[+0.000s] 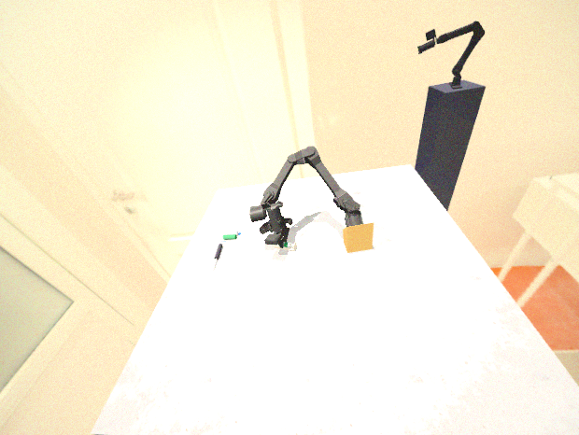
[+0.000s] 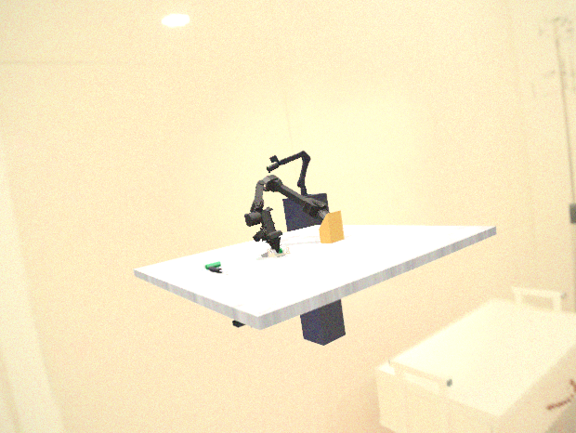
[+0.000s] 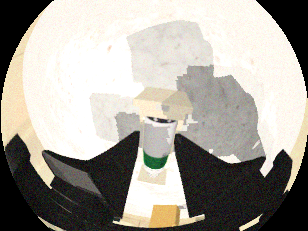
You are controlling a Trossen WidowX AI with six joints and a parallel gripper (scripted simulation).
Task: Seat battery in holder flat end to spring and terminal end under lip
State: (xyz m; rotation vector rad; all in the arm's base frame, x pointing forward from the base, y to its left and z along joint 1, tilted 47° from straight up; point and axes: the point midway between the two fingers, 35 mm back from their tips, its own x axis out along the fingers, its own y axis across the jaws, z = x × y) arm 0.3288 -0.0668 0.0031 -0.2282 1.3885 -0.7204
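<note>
The battery is 10 mm above my gripper tip. The rest, counted from my gripper tip: screwdriver (330 mm ahead, 20 mm to the left).
</note>
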